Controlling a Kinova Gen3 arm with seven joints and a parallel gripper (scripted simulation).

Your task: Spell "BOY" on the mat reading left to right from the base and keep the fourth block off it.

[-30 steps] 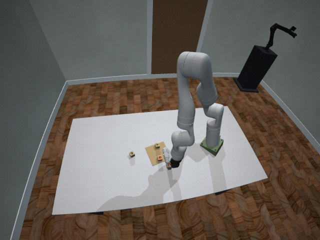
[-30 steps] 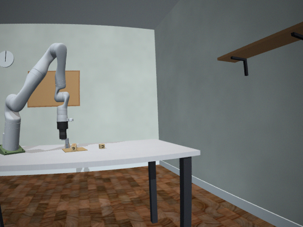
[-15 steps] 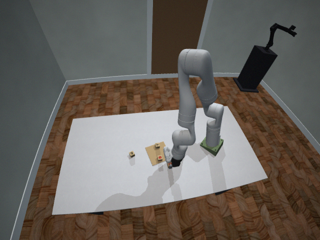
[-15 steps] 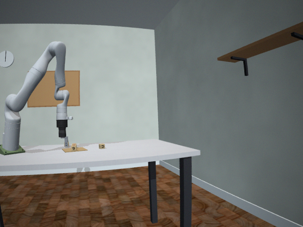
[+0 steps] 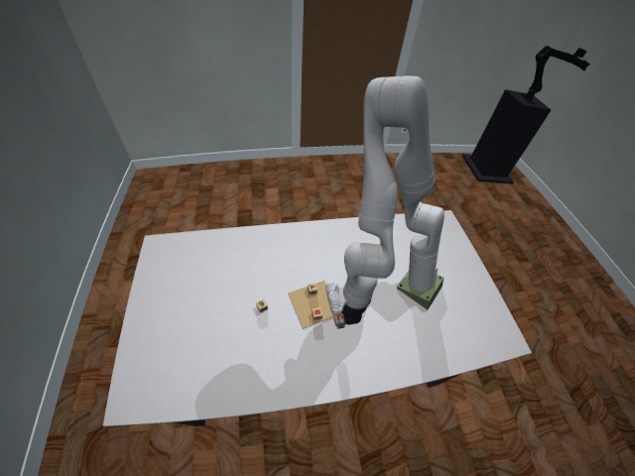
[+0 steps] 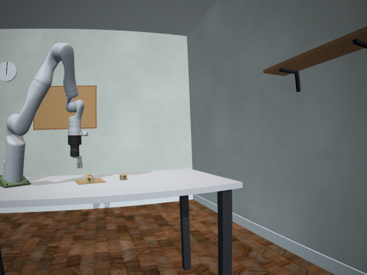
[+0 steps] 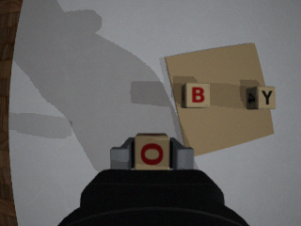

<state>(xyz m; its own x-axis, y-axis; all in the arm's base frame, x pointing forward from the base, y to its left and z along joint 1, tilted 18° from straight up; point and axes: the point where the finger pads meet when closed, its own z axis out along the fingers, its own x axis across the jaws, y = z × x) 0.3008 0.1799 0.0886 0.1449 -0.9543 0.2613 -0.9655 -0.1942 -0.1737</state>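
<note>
Now: the tan mat 90 mm to the right of my hand, 80 mm below it and 70 mm ahead of it. Round my hand: Y block 140 mm to the right, 80 mm ahead, 60 mm below; then O block right at my hand; then B block 60 mm below, 60 mm ahead, 50 mm to the right.
</note>
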